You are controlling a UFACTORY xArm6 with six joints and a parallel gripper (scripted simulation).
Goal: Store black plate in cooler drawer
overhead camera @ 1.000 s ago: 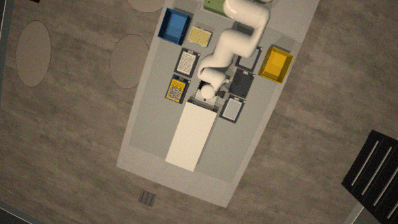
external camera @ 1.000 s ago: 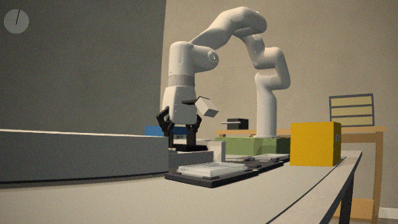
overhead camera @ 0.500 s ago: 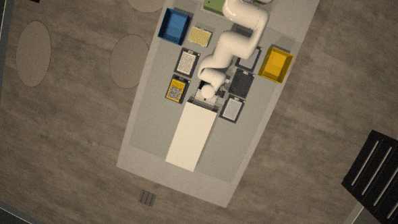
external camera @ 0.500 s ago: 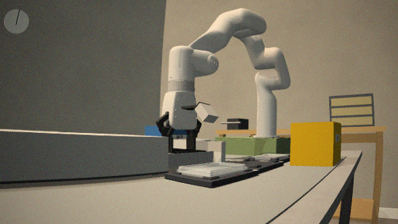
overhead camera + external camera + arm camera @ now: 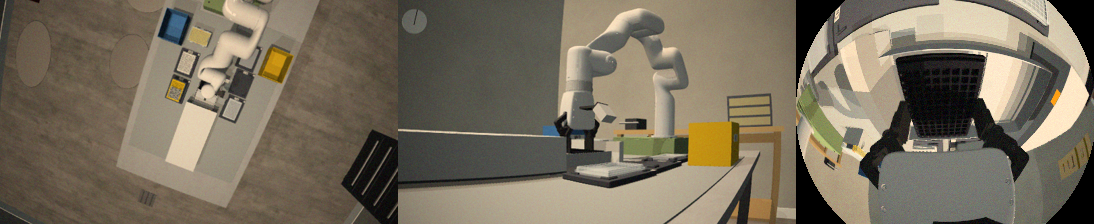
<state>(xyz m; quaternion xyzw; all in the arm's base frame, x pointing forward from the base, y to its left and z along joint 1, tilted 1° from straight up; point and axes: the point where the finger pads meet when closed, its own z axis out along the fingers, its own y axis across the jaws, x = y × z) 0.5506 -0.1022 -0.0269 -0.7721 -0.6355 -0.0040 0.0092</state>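
The drawer lies 30 mm ahead of my hand, 10 mm to the right of it and 20 mm below it. Also, from my hand: yellow bin (190 mm behind, 370 mm to the left, 10 mm below); yellow tip box (50 mm ahead, 210 mm to the right, 10 mm above); black plate (10 mm below).
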